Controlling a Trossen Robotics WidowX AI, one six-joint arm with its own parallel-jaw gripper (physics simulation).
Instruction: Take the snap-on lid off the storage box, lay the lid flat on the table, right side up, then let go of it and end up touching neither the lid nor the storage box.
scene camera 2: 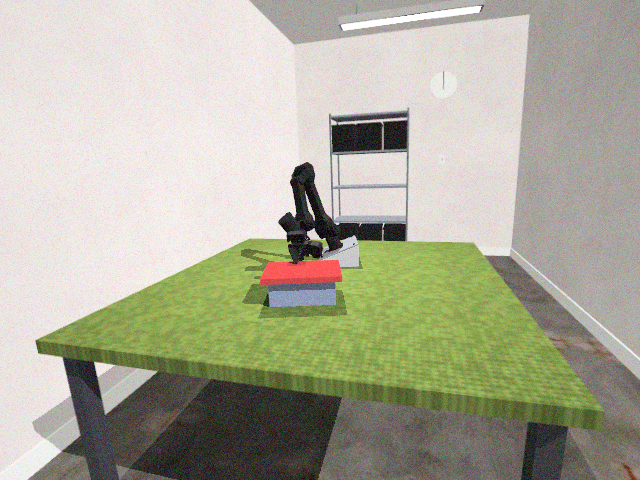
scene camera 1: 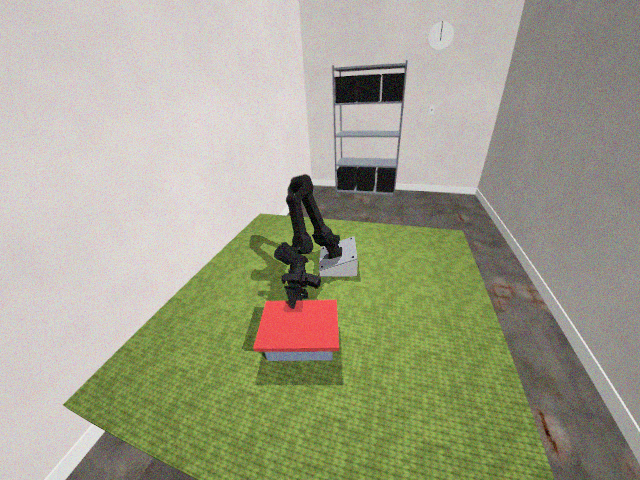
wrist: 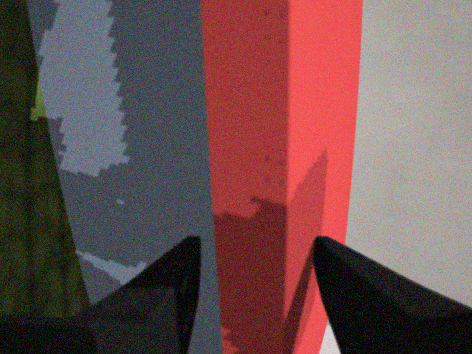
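The red lid (scene camera 1: 302,329) (scene camera 2: 301,272) (wrist: 322,100) lies flat, right side up, on top of the blue-grey storage box (scene camera 1: 299,355) (scene camera 2: 302,296) (wrist: 160,125). It overhangs the box walls; in scene camera 2, a shadow falls on the wall below the lid's front edge. My black gripper (scene camera 1: 293,305) (scene camera 2: 296,261) (wrist: 257,248) is at the lid's back edge, left of its middle. It is shut on that edge. In the wrist view, one finger is on the box side of the lid's rim and the other on its top side. The fingers' exact contact places are hidden.
The box stands on the green table top (scene camera 1: 413,361) (scene camera 2: 423,320). The arm's light grey base block (scene camera 1: 347,267) (scene camera 2: 350,256) stands behind it, a little to the right. A metal shelf rack (scene camera 1: 368,134) (scene camera 2: 370,186) with black bins stands at the far wall.
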